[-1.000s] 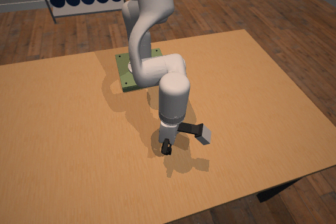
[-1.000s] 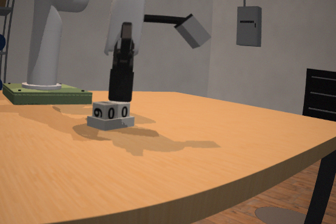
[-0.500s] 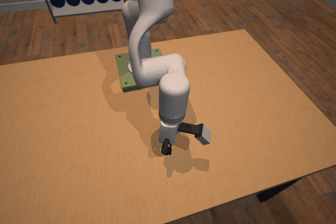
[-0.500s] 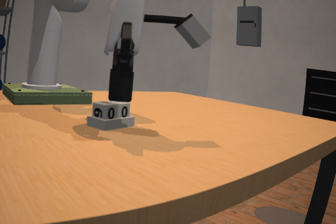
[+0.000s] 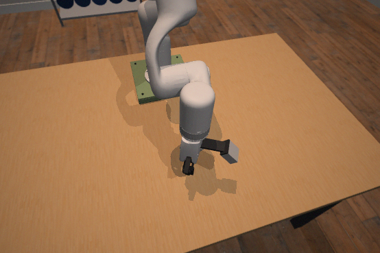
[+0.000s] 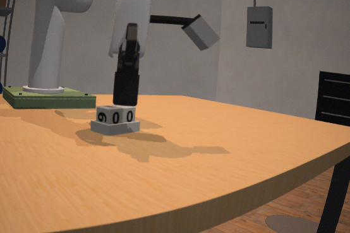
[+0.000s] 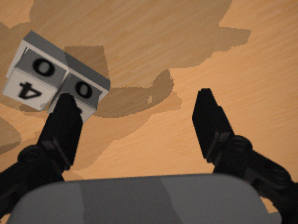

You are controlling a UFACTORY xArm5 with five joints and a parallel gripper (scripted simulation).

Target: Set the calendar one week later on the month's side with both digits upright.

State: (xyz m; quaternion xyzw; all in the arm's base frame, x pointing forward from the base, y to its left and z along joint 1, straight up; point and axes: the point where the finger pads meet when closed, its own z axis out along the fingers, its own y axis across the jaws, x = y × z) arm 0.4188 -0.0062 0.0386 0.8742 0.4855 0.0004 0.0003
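Now: the digit cube 6 cm behind my hand, 1 cm to the left of it and 4 cm below it. The rest, counted from my hand: tray: 7 cm behind, 3 cm to the left, 6 cm below.
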